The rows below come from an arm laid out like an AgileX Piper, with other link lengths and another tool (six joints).
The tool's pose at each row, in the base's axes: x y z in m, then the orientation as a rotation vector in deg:
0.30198, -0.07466, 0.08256, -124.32, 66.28, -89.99
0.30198, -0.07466, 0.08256, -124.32, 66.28, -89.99
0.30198, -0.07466, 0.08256, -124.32, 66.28, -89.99
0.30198, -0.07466, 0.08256, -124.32, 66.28, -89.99
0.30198, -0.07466, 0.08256, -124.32, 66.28, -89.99
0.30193, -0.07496, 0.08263, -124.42, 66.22, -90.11
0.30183, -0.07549, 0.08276, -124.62, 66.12, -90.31
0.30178, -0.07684, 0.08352, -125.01, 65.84, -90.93
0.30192, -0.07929, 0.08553, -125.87, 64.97, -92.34
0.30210, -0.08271, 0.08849, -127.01, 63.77, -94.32
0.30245, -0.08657, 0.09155, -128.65, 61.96, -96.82
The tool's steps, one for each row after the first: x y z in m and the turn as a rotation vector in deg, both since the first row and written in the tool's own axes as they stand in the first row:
0.00000, 0.00000, 0.00000, 0.00, 0.00, 0.00
0.00000, 0.00000, 0.00000, 0.00, 0.00, 0.00
0.00000, 0.00000, 0.00000, 0.00, 0.00, 0.00
0.00000, 0.00000, 0.00000, 0.00, 0.00, 0.00
0.00025, 0.00018, 0.00000, -0.03, 0.06, -0.12
0.00071, 0.00050, 0.00000, -0.11, 0.16, -0.35
0.00218, 0.00098, 0.00000, -0.22, 0.50, -0.90
0.00533, 0.00136, -0.00006, -0.34, 1.22, -2.20
0.00983, 0.00182, -0.00022, -0.50, 2.24, -3.97
0.01473, 0.00242, -0.00015, -0.69, 3.46, -6.42

